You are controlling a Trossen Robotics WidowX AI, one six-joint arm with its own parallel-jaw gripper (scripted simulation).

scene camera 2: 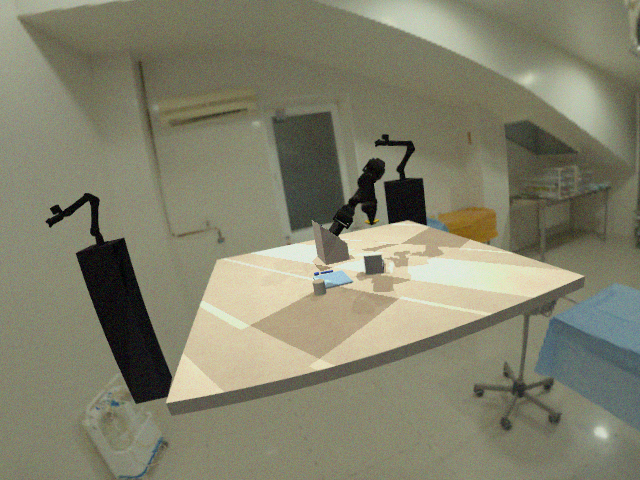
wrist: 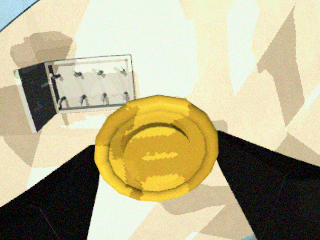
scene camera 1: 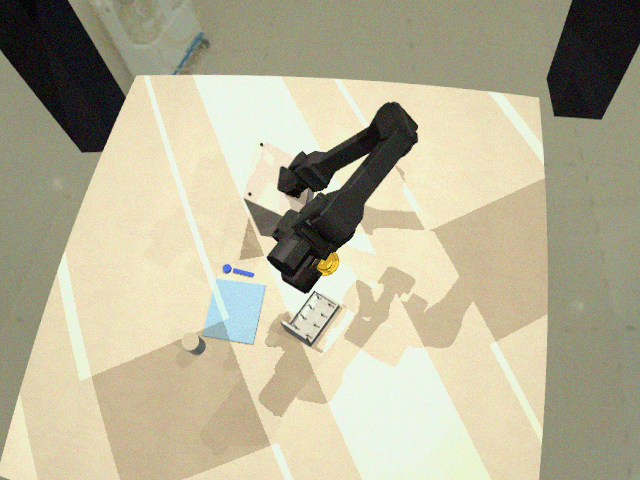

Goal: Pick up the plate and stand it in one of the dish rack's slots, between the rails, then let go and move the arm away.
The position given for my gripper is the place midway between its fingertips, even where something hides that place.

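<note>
My gripper (scene camera 1: 324, 263) carries a plate (wrist: 155, 148); in the wrist view the gripper (wrist: 156, 145) is visible as well. A dish rack (scene camera 1: 308, 322) is present, visible also in the wrist view as the rack (wrist: 53, 87), along with a light blue mat (scene camera 1: 234, 310).
</note>
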